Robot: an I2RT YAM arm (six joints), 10 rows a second.
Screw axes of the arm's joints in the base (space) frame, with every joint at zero. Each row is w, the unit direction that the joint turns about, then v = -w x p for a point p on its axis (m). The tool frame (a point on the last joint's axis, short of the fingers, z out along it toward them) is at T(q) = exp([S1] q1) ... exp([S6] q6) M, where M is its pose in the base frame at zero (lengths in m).
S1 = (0, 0, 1, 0.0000, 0.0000, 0.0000)
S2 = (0, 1, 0, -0.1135, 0.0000, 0.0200)
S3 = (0, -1, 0, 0.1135, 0.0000, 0.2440)
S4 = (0, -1, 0, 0.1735, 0.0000, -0.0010)
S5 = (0, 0, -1, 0.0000, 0.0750, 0.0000)
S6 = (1, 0, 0, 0.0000, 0.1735, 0.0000)
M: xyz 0.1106 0.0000 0.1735 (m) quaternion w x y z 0.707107 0 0.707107 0
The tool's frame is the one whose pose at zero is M.
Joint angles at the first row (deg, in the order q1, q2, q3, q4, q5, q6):
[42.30, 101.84, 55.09, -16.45, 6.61, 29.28]
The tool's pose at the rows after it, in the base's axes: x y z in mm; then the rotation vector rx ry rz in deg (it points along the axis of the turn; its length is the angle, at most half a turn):
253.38, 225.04, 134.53, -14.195, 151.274, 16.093
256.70, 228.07, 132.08, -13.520, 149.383, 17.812
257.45, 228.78, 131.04, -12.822, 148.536, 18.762
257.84, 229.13, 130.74, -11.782, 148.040, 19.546
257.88, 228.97, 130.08, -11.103, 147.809, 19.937
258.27, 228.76, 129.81, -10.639, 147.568, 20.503
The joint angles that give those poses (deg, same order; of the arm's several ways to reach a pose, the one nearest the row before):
[42.30, 102.41, 54.61, -13.15, 6.61, 29.87]
[42.30, 103.18, 54.32, -9.87, 6.61, 30.11]
[42.31, 103.33, 53.93, -8.25, 6.59, 30.52]
[42.30, 103.35, 53.67, -7.24, 6.59, 31.25]
[42.28, 103.37, 53.41, -6.61, 6.61, 31.70]
[42.20, 103.37, 53.21, -6.00, 6.44, 31.99]

